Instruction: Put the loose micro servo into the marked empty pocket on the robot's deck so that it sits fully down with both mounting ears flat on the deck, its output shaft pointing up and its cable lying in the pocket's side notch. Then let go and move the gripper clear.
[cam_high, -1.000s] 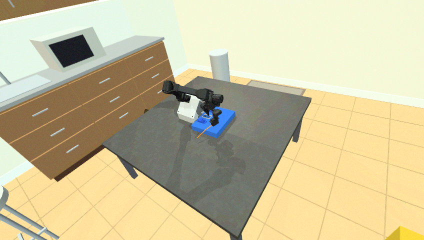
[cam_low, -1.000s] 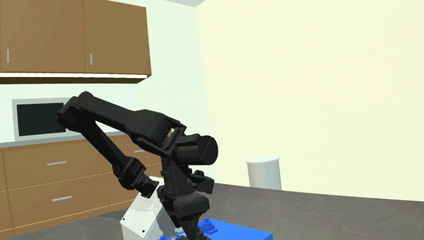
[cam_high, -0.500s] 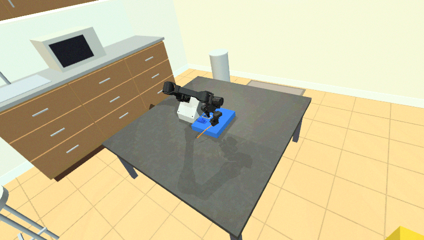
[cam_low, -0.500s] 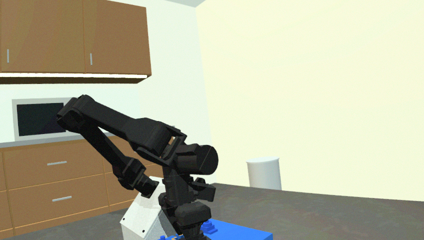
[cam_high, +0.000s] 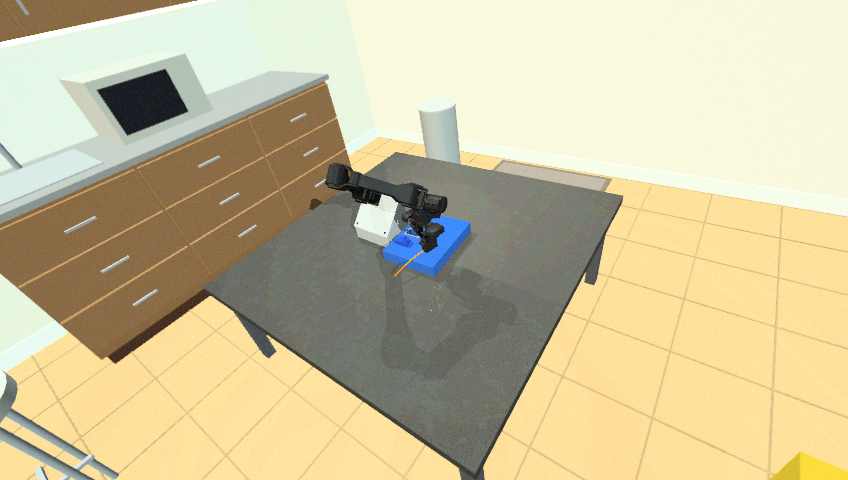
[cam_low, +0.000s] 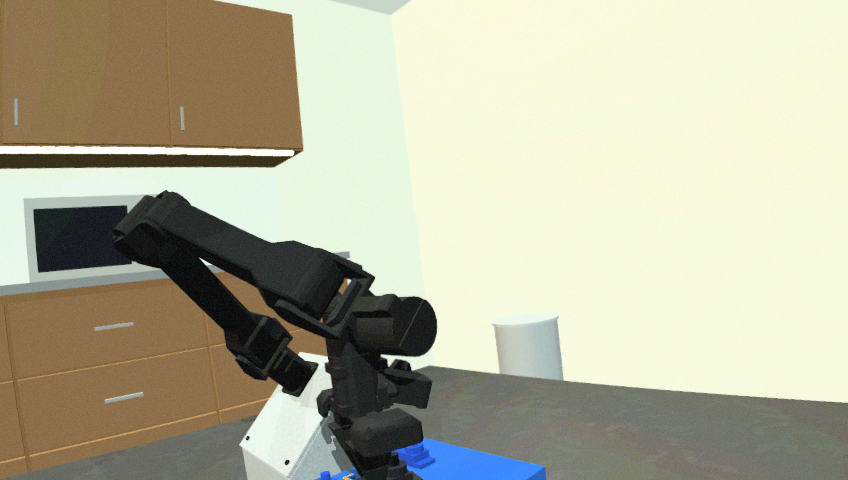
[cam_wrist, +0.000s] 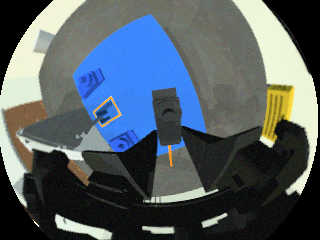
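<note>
Now: the robot deck 70 mm to the left of my gripper tip, 70 mm below it and 10 mm behind it.
</note>
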